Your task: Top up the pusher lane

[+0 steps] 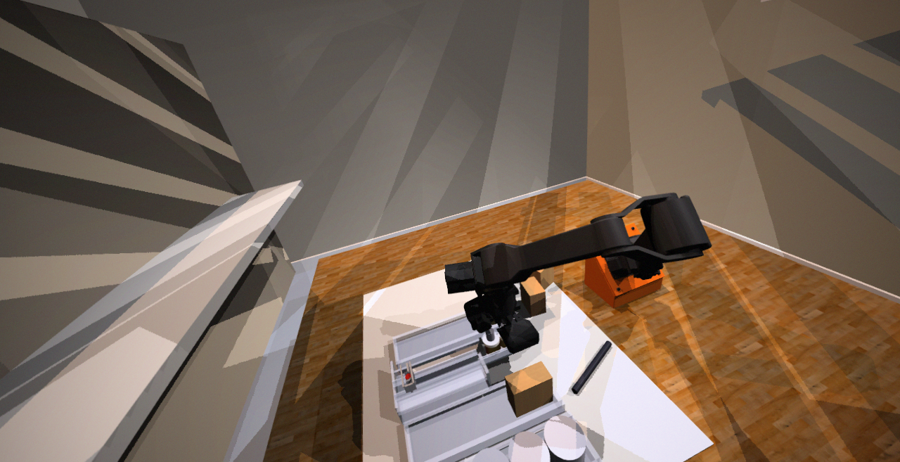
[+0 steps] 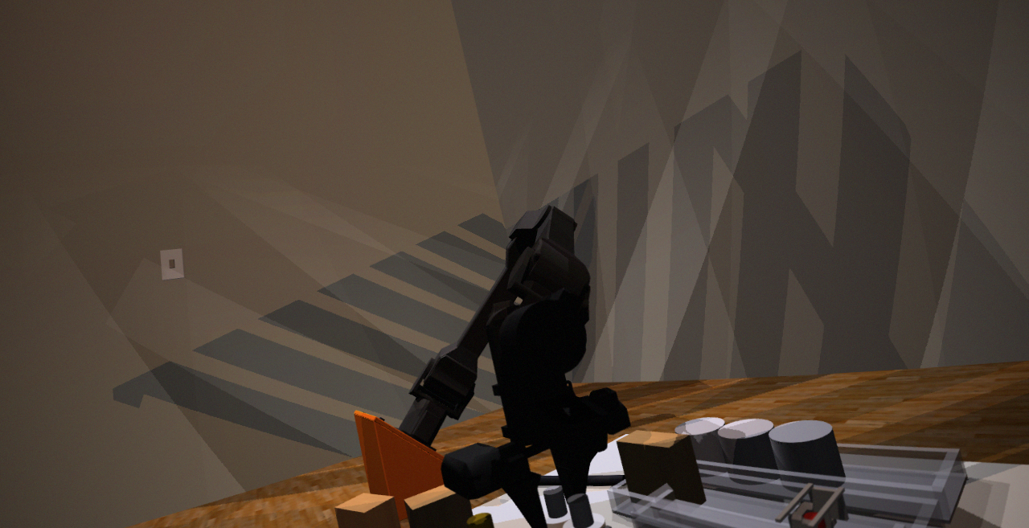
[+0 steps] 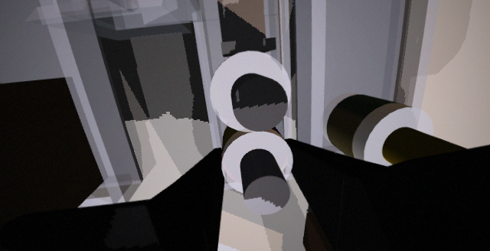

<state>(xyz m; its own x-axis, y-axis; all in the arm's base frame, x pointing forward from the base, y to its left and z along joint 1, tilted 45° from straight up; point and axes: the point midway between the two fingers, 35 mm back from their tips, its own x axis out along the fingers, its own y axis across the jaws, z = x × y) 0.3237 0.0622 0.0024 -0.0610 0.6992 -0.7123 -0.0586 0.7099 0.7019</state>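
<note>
The brown box is 13 cm to the left of my gripper tip, 1 cm ahead of it and 1 cm above it. Also, from my gripper tip: pusher plate: 14 cm ahead, 4 cm to the left, 2 cm above; then lane: 14 cm ahead, 3 cm to the left, 1 cm below; then black rod: 14 cm behind, 11 cm to the left, 2 cm below.
</note>
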